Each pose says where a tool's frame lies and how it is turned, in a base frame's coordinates. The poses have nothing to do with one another.
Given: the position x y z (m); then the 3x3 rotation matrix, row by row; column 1 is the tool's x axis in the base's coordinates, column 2 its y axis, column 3 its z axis. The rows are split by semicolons.
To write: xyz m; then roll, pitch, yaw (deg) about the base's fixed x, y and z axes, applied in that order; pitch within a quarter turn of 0, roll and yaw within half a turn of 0. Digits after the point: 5 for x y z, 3 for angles.
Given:
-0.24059 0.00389 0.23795; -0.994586 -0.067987 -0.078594; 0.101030 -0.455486 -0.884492; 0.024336 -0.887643 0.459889
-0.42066 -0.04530 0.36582; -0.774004 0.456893 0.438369; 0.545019 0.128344 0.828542; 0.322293 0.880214 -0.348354
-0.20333 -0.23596 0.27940; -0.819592 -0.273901 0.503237; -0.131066 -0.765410 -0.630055; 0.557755 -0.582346 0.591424
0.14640 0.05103 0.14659; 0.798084 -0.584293 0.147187; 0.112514 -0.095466 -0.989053; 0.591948 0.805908 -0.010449
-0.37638 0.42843 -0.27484; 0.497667 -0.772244 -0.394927; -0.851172 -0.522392 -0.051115; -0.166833 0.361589 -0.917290
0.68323 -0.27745 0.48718; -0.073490 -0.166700 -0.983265; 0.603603 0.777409 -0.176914; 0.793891 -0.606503 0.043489
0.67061 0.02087 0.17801; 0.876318 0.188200 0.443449; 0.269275 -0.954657 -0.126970; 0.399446 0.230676 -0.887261
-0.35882 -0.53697 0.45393; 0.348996 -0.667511 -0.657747; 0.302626 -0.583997 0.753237; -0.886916 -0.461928 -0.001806
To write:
-0.24059 0.00389 0.23795 -62.611 -1.394 174.200
-0.42066 -0.04530 0.36582 111.592 -18.802 144.848
-0.20333 -0.23596 0.27940 -44.557 -33.901 -170.914
0.14640 0.05103 0.14659 90.743 -36.295 8.025
-0.37638 0.42843 -0.27484 158.486 9.604 -59.686
0.68323 -0.27745 0.48718 -85.899 -52.551 96.942
0.67061 0.02087 0.17801 165.427 -23.544 17.081
-0.35882 -0.53697 0.45393 -90.224 62.488 40.930

